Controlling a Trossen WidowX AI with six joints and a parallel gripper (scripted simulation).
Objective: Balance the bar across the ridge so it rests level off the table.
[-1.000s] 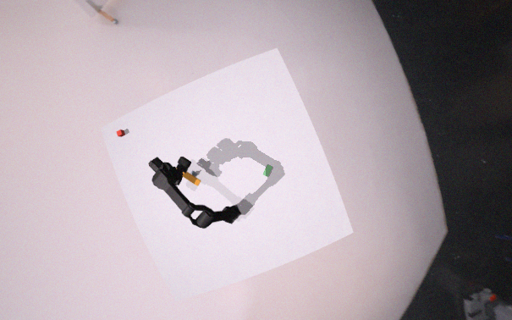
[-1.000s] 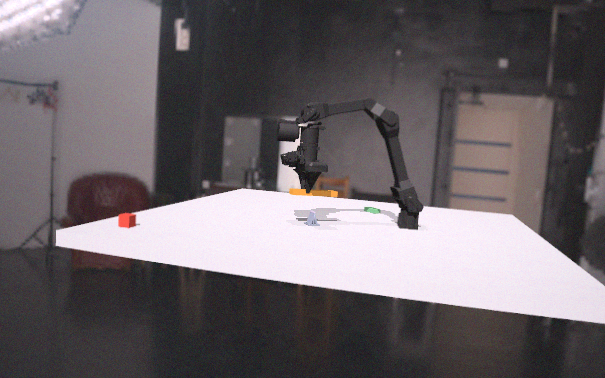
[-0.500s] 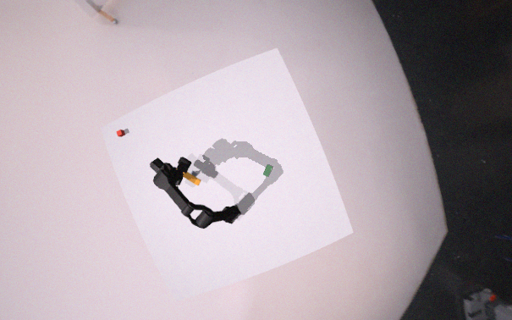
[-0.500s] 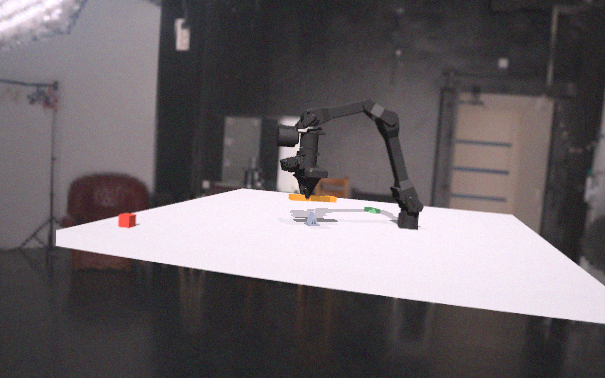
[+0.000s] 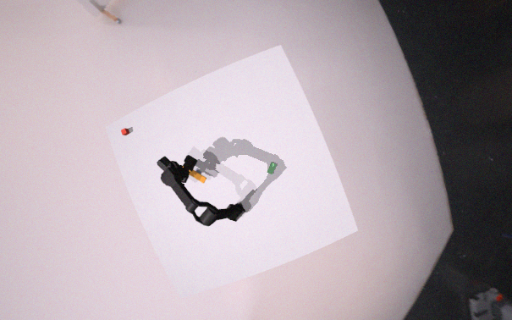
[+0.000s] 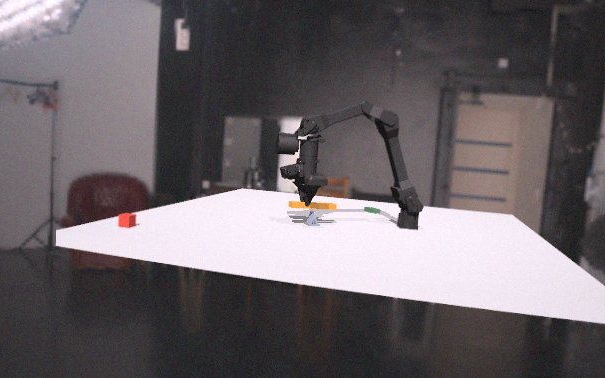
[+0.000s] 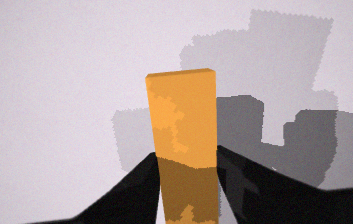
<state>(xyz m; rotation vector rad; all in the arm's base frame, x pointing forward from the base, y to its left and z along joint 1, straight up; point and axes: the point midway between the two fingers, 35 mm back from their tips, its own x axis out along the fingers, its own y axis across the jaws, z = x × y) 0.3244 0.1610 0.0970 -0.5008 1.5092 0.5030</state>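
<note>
The orange bar is 20 mm behind my gripper tip and 20 mm to the right of it. Round my gripper tip: green block 170 mm behind, 440 mm to the right, 50 mm below; then red cube 420 mm ahead, 340 mm to the left, 50 mm below.
</note>
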